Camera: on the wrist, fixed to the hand. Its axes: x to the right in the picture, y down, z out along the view.
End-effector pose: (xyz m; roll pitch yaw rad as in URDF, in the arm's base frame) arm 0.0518 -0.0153 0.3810 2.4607 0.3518 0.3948
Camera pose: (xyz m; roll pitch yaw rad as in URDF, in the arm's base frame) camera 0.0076 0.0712 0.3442 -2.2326 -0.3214 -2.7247
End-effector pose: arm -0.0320 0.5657 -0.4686 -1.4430 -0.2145 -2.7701
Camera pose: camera -0.0346 0.6123 -0.3759 1.6707 0.2069 0.3346
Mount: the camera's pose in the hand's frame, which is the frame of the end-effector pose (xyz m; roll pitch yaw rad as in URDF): 0.0056 -0.0986 -0.0321 0.2354 -0.0368 -3.1388
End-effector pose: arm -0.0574 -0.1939 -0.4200 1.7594 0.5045 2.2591
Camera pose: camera -0.0713 -0.2558 -0.5022 -1.5433 -0.4945 -0.8420
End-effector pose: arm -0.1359 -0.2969 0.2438 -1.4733 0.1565 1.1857
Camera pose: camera -0.0898 -0.2937 0.3368 1.7146 -0.1628 -1.9927
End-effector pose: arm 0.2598 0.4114 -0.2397 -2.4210 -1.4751 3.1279
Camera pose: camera 0.3473 0.3573 -0.2256 2.2964 1.4961 -0.3750
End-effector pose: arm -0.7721 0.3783 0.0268 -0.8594 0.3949 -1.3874
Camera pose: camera -0.8546 0.3367 0.0742 1.1062 -0.4209 1.7257
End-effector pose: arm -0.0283 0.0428 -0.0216 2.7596 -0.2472 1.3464
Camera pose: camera -0.1276 0.0728 -0.0270 -2.5211 0.2824 -1.7836
